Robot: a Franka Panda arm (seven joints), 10 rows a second.
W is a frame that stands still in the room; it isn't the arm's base.
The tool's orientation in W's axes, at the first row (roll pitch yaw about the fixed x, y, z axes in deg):
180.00 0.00 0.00
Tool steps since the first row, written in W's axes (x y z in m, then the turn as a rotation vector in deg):
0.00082 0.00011 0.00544 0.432 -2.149 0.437
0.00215 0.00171 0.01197 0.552 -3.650 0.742
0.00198 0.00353 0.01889 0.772 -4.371 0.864
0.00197 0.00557 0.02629 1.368 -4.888 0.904
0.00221 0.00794 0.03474 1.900 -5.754 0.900
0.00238 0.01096 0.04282 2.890 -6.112 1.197
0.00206 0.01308 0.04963 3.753 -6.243 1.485
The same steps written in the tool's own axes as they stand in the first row. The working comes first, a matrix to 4 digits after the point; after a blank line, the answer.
The tool's axes in the first row as the columns of a matrix, in W's axes (used below as rounded here):
1.0000 0.0000 0.0000
0.0000 -1.0000 0.0000
0.0000 0.0000 -1.0000

0.00082 -0.00011 -0.00544 0.432 2.149 -0.437
0.00215 -0.00171 -0.01197 0.552 3.650 -0.742
0.00198 -0.00353 -0.01889 0.772 4.371 -0.864
0.00197 -0.00557 -0.02629 1.368 4.888 -0.904
0.00221 -0.00794 -0.03474 1.900 5.754 -0.900
0.00238 -0.01096 -0.04282 2.890 6.112 -1.197
0.00206 -0.01308 -0.04963 3.753 6.243 -1.485

